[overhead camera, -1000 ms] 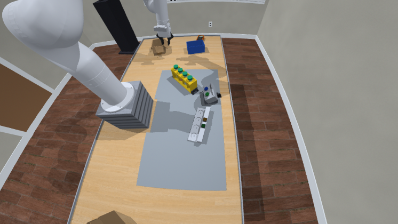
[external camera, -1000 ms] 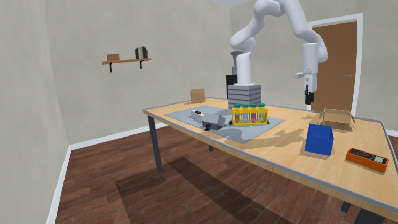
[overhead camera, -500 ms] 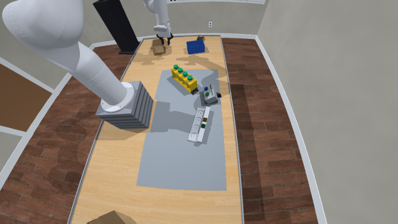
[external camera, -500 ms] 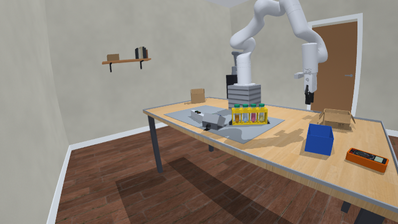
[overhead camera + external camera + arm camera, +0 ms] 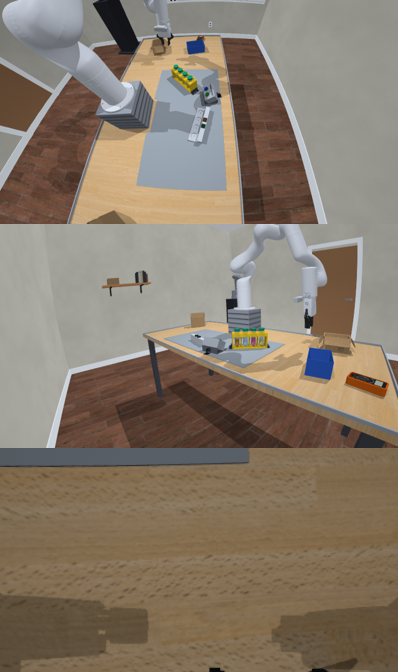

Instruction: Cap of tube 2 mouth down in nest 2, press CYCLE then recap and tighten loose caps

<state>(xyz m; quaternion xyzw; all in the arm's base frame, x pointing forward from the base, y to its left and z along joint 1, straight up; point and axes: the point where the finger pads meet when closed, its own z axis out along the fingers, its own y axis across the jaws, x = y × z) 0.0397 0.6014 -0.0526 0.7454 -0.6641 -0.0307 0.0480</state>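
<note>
My gripper is now 20 cm short of the green cap, 27 cm to the left of it and 4 cm above it. Also, from my hand: orange multimeter: 22 cm ahead, 36 cm to the left, 15 cm below; then blue bin: 21 cm ahead, 16 cm to the left, 14 cm below; then blue key: 40 cm ahead, 36 cm to the right, 9 cm below.
</note>
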